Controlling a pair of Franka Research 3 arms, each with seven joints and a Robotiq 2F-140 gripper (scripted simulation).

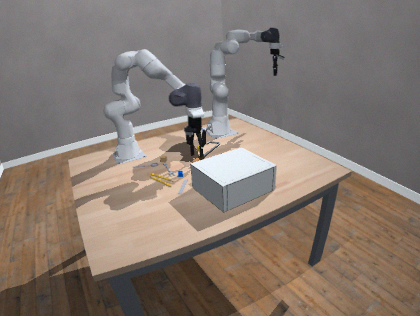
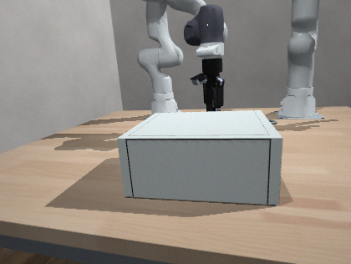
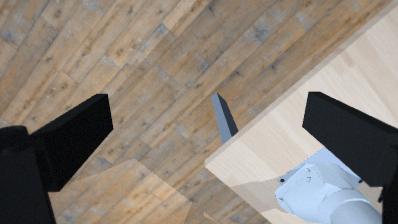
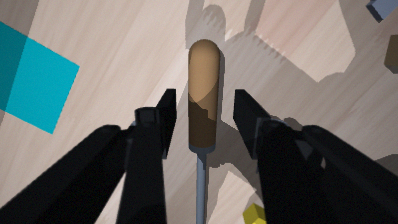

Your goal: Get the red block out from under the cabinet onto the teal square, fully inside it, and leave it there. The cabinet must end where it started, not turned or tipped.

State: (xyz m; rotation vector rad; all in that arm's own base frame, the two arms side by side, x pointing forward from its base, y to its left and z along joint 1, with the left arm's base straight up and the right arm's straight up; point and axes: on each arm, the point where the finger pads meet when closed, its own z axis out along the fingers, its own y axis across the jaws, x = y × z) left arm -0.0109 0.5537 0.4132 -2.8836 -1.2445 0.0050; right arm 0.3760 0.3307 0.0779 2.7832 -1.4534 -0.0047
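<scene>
My right gripper is now 16 cm to the left of the brown block, 14 cm past it and 6 cm above it. Round my right hand: wrench-like tool: 18 cm to the right, 7 cm below, 2 cm behind; hook tool: 11 cm behind, 9 cm to the left, 7 cm below; blue block: 15 cm to the right, 9 cm ahead, 7 cm below.
</scene>
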